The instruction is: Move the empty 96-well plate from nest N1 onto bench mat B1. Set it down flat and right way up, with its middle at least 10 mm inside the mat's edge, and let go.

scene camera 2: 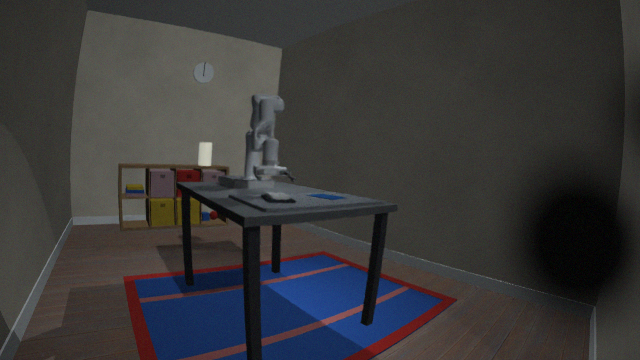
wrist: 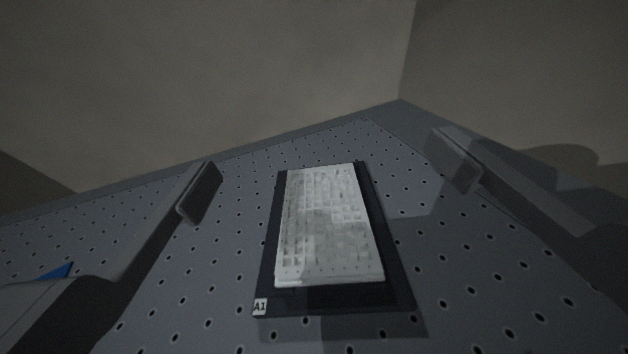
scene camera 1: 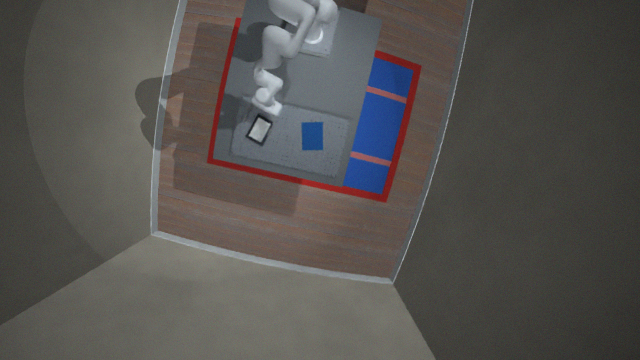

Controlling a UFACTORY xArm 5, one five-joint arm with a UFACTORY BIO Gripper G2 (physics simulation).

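Pixels of known places: hand at its tool point: (scene camera 2: 276,178) (wrist: 319,175) (scene camera 1: 257,125); arm's base at its link origin: (scene camera 2: 251,178) (scene camera 1: 312,34).
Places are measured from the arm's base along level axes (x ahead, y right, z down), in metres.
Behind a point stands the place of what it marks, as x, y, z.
Note:
The white 96-well plate (scene camera 1: 260,130) @(0.640, 0.138, 0.012) (scene camera 2: 276,195) @(0.671, 0.170, 0.012) (wrist: 325,225) @(0.620, 0.143, 0.015) lies flat, wells up, in the black nest (scene camera 1: 253,141) (wrist: 285,304), which has an A1 label at its near left corner in the wrist view. The blue bench mat (scene camera 1: 312,136) @(0.588, -0.176, 0.036) (scene camera 2: 326,196) @(0.590, -0.170, 0.036) lies to the right of the nest in scene camera 1; a corner of the mat (wrist: 57,271) @(0.680, -0.149, 0.036) shows at the lower left of the wrist view. My gripper (scene camera 2: 289,174) (wrist: 327,176) @(0.615, 0.144, -0.055) is open and empty, above the board. In the wrist view its fingers stand wide on either side of the plate, touching neither it nor the nest.
Nest and mat rest on a grey perforated board (scene camera 1: 290,157) @(0.751, -0.080, 0.038) (wrist: 220,310) @(0.589, 0.038, 0.038) on the dark table (scene camera 1: 340,70) @(0.141, -0.224, 0.051) (scene camera 2: 320,216) @(0.877, 0.078, 0.070). The arm's base (scene camera 1: 320,49) @(0.076, -0.072, 0.000) (scene camera 2: 232,181) @(0.080, 0.164, 0.014) stands behind the board. A far table corner and walls show beyond the plate in the wrist view.

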